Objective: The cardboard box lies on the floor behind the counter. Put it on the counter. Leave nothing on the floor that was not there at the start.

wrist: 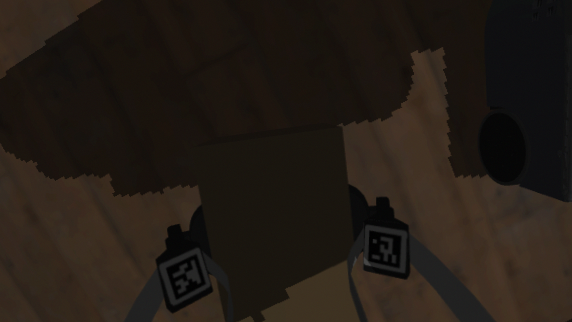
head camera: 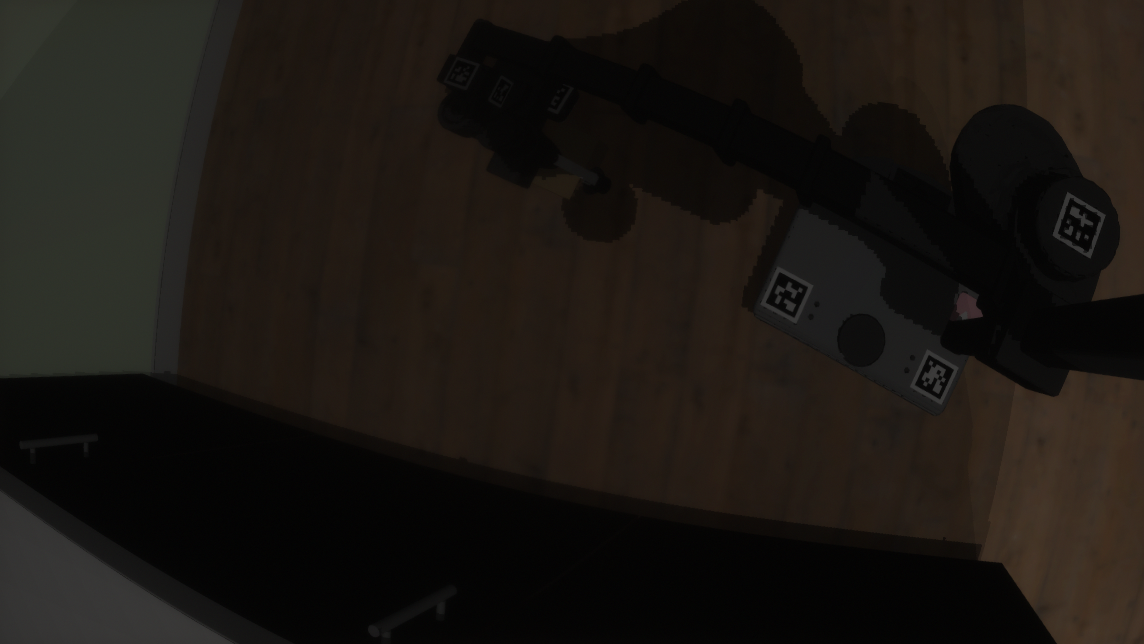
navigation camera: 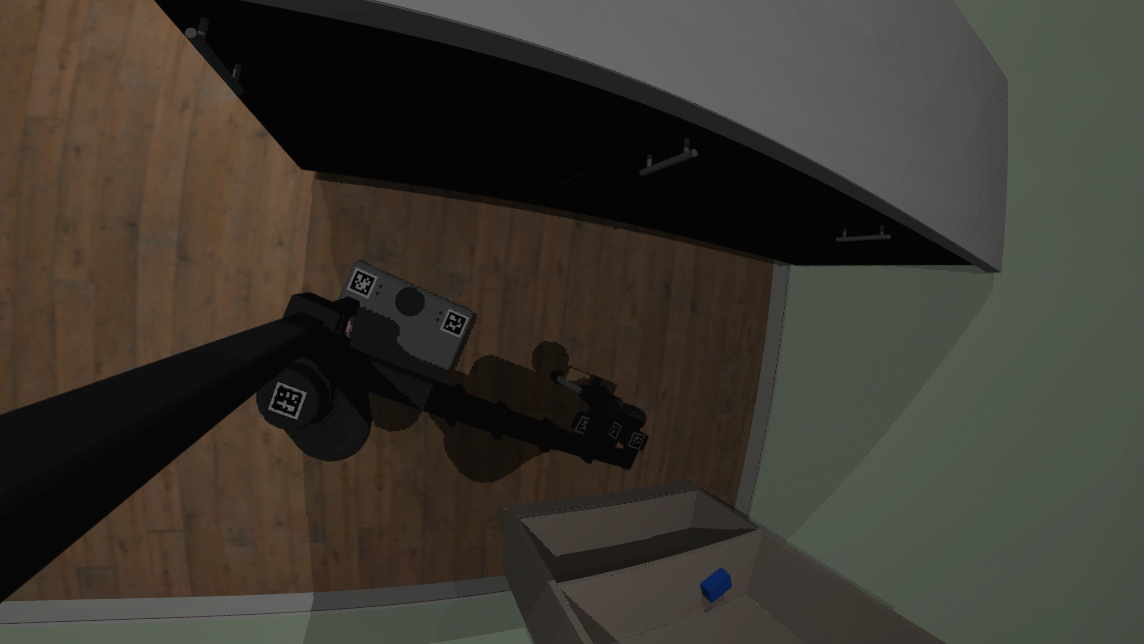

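Where they show: gripper, between the fingertips: point(wrist: 279, 217) point(navigation camera: 567, 380); robot's base, origin of its link: point(head camera: 859, 337) point(navigation camera: 408, 300).
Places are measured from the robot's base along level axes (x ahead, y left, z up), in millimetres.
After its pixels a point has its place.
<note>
The cardboard box point(wrist: 275, 195) {z 316, x -51, y -451 mm} fills the middle of the wrist view, mostly in shadow with a lighter tan patch at its lower end. My gripper point(wrist: 279, 217) {z 262, x -22, y -454 mm} is shut on it, one fingertip against each side. The box appears raised above the floor. In the head view and the navigation view, a small tan part of the box point(head camera: 550, 186) {z 316, x 10, y -453 mm} point(navigation camera: 578, 373) {z 316, x 9, y -447 mm} shows beside a finger, and the wrist hides the rest. The counter point(head camera: 72, 568) {z 910, x 500, y -495 mm} point(navigation camera: 760, 80) {z 910, x 450, y -214 mm} has a light grey top and a black front with bar handles. The gripper is beside and below the level of its top.
My base point(head camera: 832, 252) {z 159, x -87, y -94 mm} point(navigation camera: 432, 340) {z 160, x -66, y -94 mm} stands on the wood floor, with the arm point(head camera: 688, 116) {z 619, x -98, y -233 mm} point(navigation camera: 520, 424) {z 619, x -97, y -225 mm} extended from it. A beige open compartment unit point(navigation camera: 537, 588) {z 354, x -601, y -583 mm} holding a blue block point(navigation camera: 716, 584) {z 493, x -451, y -1115 mm} is near the wrist's far side. A green wall point(head camera: 88, 200) {z 353, x 417, y -1477 mm} point(navigation camera: 880, 360) {z 550, x 457, y -1462 mm} closes the arm's end.
</note>
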